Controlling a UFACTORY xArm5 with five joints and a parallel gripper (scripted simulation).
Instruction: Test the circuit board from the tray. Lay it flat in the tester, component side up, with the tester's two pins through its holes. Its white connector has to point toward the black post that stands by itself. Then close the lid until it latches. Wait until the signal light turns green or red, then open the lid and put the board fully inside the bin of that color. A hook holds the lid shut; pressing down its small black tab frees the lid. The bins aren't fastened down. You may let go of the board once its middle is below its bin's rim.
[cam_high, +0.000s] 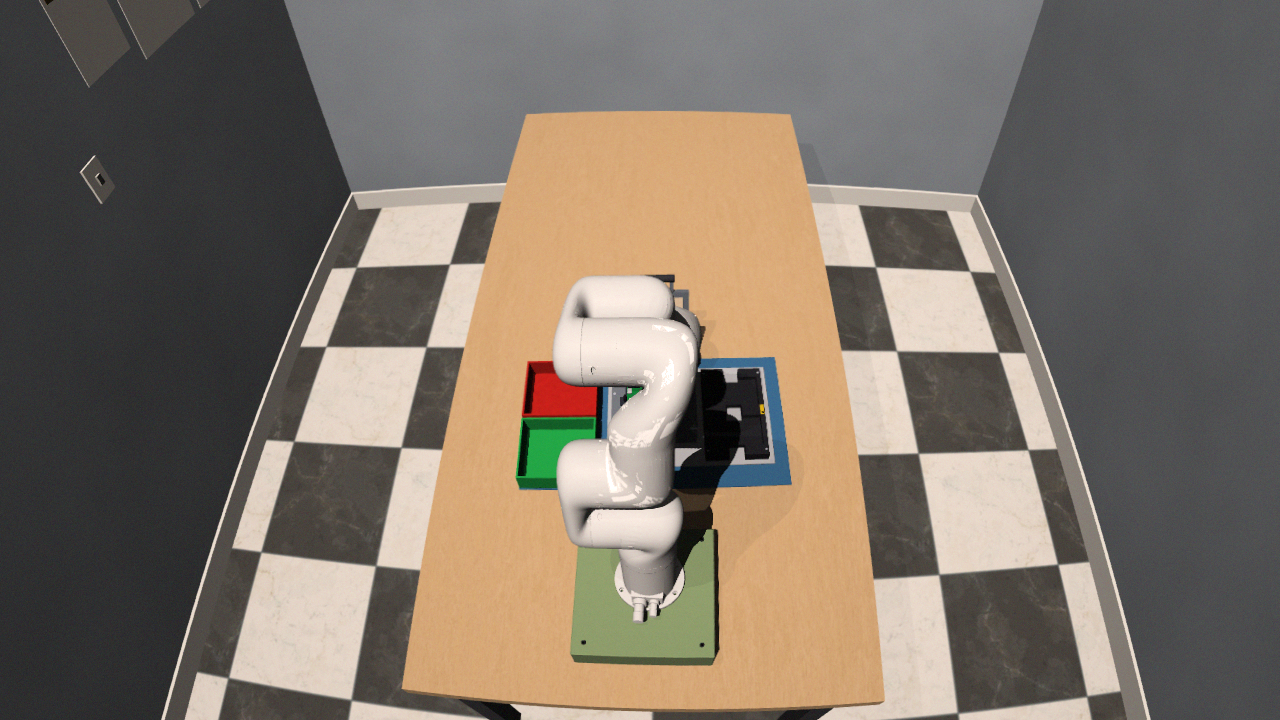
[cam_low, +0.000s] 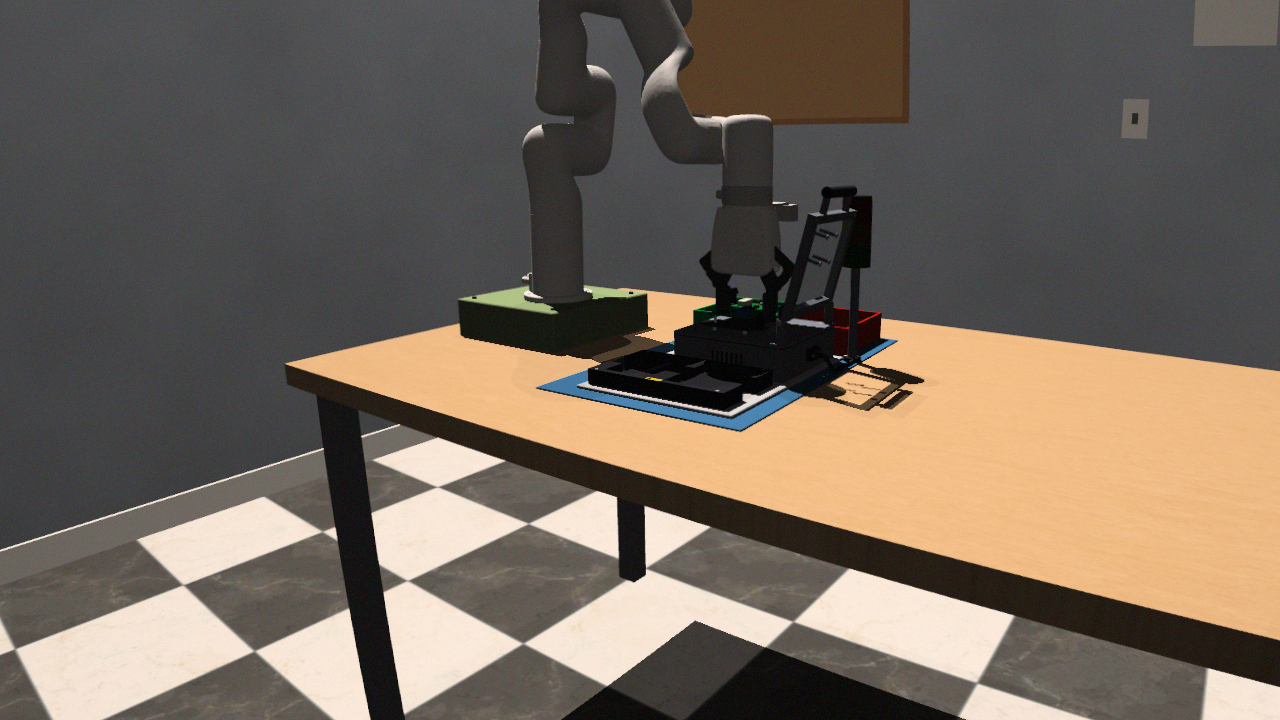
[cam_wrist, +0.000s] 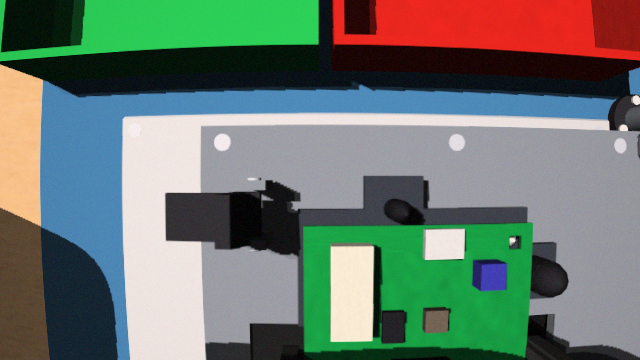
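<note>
My gripper is now right at the green circuit board. The rest, counted from my hand: black tab (7 cm behind, 5 cm to the left); tester lid (12 cm ahead, 9 cm above, 1 cm to the left); red bin (20 cm to the left, 7 cm below, 3 cm ahead).
</note>
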